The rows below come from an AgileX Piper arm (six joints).
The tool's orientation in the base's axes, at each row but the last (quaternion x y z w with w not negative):
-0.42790 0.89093 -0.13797 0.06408
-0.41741 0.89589 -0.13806 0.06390
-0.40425 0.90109 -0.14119 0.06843
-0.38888 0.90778 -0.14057 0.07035
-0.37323 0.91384 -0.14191 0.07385
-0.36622 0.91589 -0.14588 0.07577
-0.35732 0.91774 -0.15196 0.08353
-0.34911 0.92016 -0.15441 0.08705
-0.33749 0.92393 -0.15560 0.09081
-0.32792 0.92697 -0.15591 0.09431
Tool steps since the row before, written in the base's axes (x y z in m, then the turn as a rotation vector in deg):
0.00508 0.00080 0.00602 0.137 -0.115 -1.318
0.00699 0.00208 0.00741 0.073 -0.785 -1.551
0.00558 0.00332 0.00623 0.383 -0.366 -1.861
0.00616 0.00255 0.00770 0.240 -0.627 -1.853
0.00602 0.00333 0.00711 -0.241 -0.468 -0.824
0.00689 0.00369 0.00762 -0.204 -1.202 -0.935
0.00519 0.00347 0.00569 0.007 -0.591 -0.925
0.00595 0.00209 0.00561 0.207 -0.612 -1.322
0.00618 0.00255 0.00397 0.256 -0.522 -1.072
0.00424 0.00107 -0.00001 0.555 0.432 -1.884
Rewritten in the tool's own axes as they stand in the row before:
-0.00378 -0.00512 -0.00471 -0.001 0.226 1.311
-0.00608 -0.00606 -0.00586 0.553 -0.068 1.648
-0.00624 -0.00378 -0.00526 0.037 0.073 1.933
-0.00623 -0.00494 -0.00637 0.324 -0.003 1.944
-0.00683 -0.00395 -0.00598 0.524 0.100 0.819
-0.00776 -0.00439 -0.00630 1.010 -0.394 1.089
-0.00641 -0.00278 -0.00475 0.439 -0.104 1.001
-0.00610 -0.00412 -0.00413 0.326 -0.105 1.431
-0.00658 -0.00322 -0.00260 0.214 -0.156 1.190
-0.00393 -0.00166 0.00094 -0.564 0.658 1.815

